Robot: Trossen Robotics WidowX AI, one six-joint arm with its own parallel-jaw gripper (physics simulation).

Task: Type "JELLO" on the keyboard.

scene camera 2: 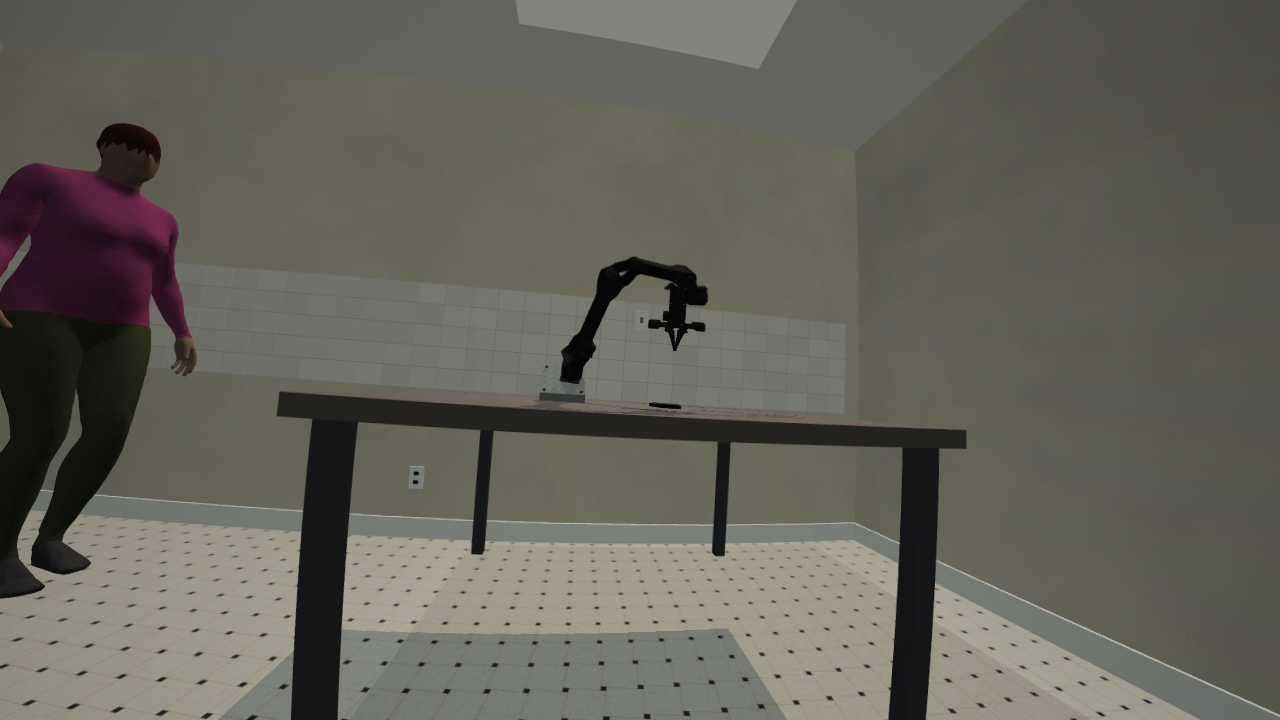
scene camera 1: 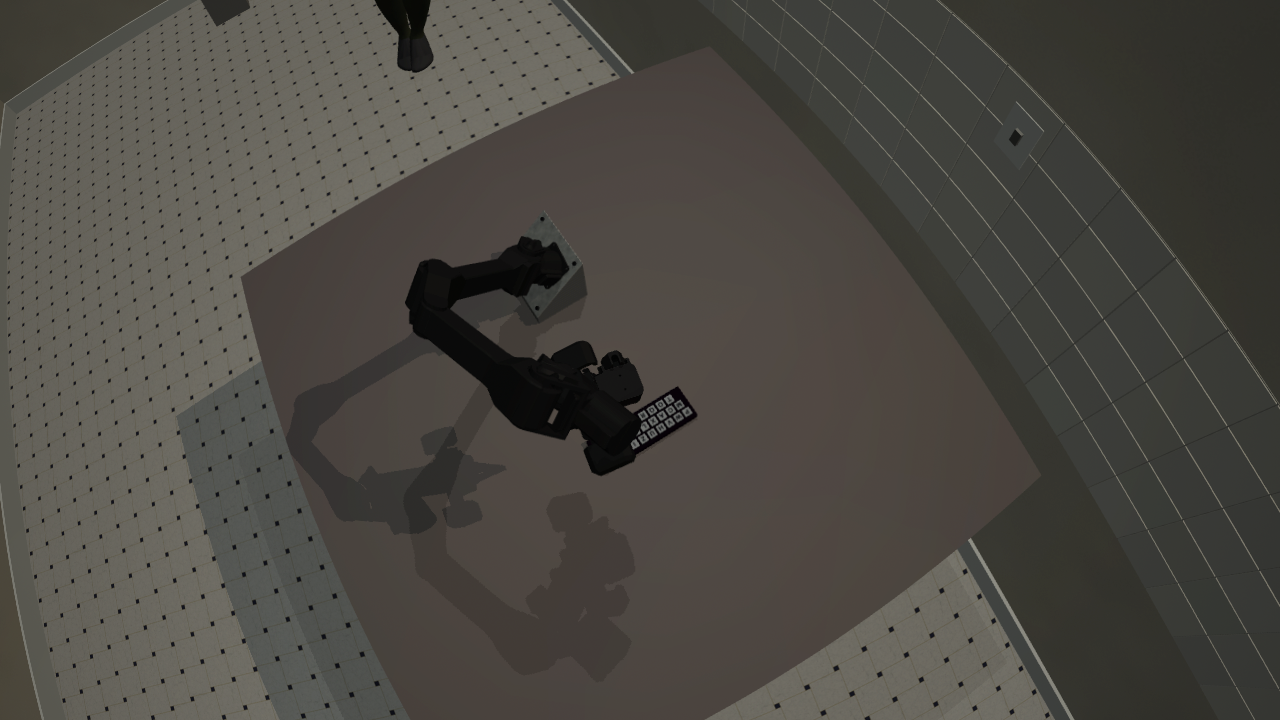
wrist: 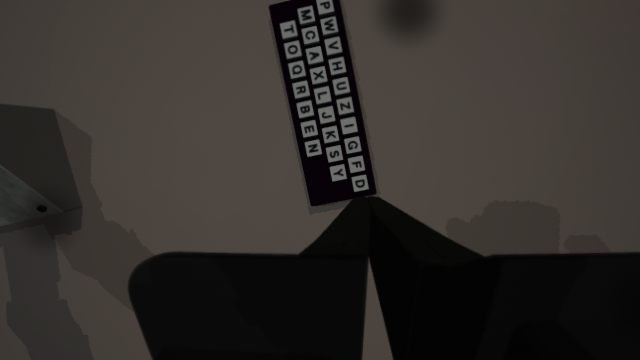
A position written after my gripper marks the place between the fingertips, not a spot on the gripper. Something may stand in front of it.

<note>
In view: my gripper [scene camera 1: 608,419] and a black keyboard [wrist: 321,190].
My gripper is seen too in scene camera 2 [scene camera 2: 674,351] and in the wrist view [wrist: 365,208].
</note>
